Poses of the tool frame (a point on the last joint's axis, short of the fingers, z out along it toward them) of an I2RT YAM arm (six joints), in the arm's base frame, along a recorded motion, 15 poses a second.
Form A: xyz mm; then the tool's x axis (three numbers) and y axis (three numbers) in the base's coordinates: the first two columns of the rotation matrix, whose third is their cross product.
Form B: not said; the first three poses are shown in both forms.
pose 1, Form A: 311.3, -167.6, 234.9, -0.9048, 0.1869, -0.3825, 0.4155, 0.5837, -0.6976
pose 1, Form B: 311.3, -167.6, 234.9; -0.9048, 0.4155, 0.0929; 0.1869, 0.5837, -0.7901; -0.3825, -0.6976, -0.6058
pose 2, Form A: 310.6, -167.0, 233.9, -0.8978, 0.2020, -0.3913, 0.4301, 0.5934, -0.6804
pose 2, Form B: 310.6, -167.0, 233.9; -0.8978, 0.4301, 0.0948; 0.2020, 0.5934, -0.7792; -0.3913, -0.6804, -0.6196
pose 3, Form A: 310.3, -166.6, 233.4, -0.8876, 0.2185, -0.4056, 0.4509, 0.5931, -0.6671
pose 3, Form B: 310.3, -166.6, 233.4; -0.8876, 0.4509, 0.0948; 0.2185, 0.5931, -0.7750; -0.4056, -0.6671, -0.6250
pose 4, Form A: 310.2, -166.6, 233.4, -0.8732, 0.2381, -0.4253, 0.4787, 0.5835, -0.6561
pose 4, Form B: 310.2, -166.6, 233.4; -0.8732, 0.4787, 0.0919; 0.2381, 0.5835, -0.7765; -0.4253, -0.6561, -0.6235
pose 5, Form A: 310.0, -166.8, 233.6, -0.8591, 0.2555, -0.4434, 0.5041, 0.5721, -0.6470
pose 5, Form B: 310.0, -166.8, 233.6; -0.8591, 0.5041, 0.0884; 0.2555, 0.5721, -0.7794; -0.4434, -0.6470, -0.6203
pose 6, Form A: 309.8, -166.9, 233.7, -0.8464, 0.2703, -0.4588, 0.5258, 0.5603, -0.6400
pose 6, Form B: 309.8, -166.9, 233.7; -0.8464, 0.5258, 0.0841; 0.2703, 0.5603, -0.7829; -0.4588, -0.6400, -0.6164
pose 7, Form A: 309.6, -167.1, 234.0, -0.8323, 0.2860, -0.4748, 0.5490, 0.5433, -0.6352
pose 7, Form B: 309.6, -167.1, 234.0; -0.8323, 0.5490, 0.0763; 0.2860, 0.5433, -0.7893; -0.4748, -0.6352, -0.6092
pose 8, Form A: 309.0, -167.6, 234.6, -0.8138, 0.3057, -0.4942, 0.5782, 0.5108, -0.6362
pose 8, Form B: 309.0, -167.6, 234.6; -0.8138, 0.5782, 0.0580; 0.3057, 0.5108, -0.8035; -0.4942, -0.6362, -0.5924
